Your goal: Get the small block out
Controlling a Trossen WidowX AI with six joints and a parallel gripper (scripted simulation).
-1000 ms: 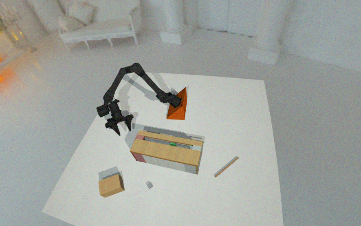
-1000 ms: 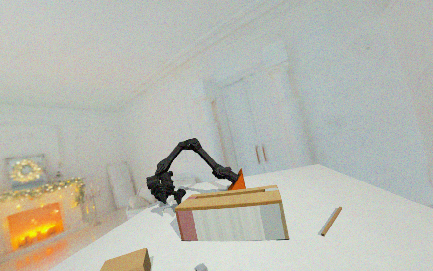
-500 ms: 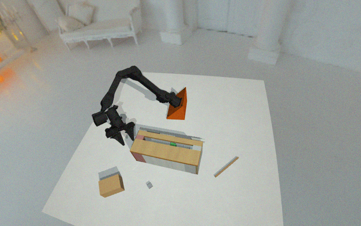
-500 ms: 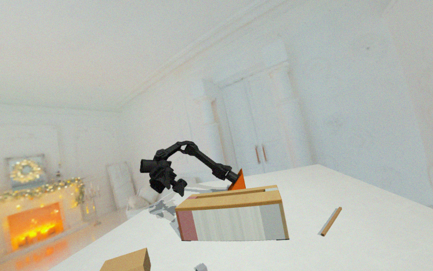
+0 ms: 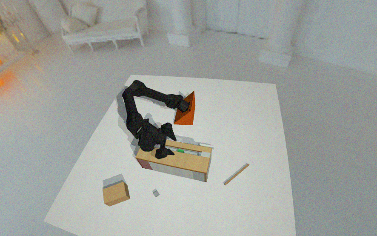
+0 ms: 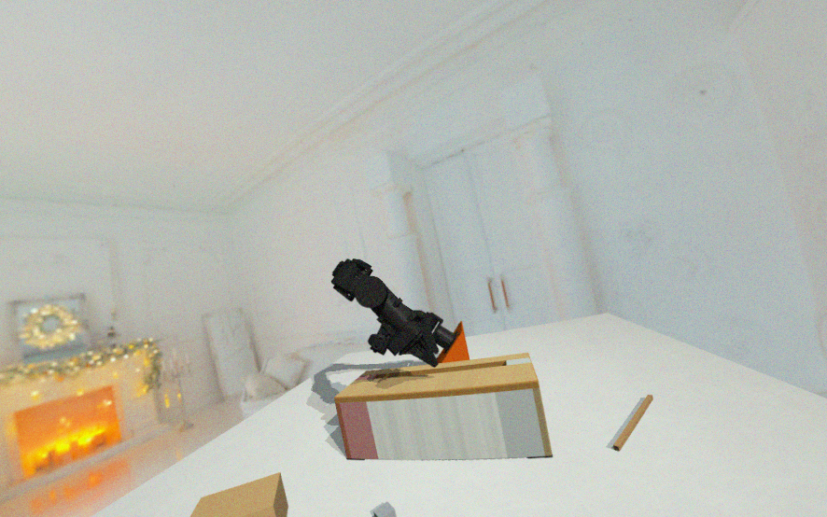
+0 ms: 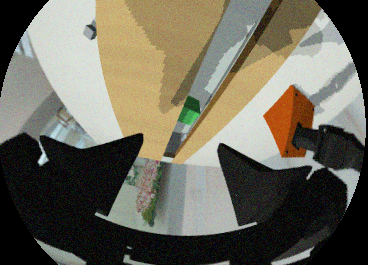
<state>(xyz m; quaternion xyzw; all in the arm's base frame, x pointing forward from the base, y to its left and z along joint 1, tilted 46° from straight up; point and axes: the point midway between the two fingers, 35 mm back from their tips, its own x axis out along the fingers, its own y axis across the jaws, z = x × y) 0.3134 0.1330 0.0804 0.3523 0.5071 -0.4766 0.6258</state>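
My gripper tip is now 70 mm above the green block, 20 mm to the right of it and 10 mm past it. From my gripper tip the other things lie so: tan box (300 mm ahead, 250 mm to the right, 130 mm below); grey cube (220 mm ahead, 150 mm below, 50 mm to the right); wooden stick (340 mm to the left, 150 mm below, 10 mm behind).
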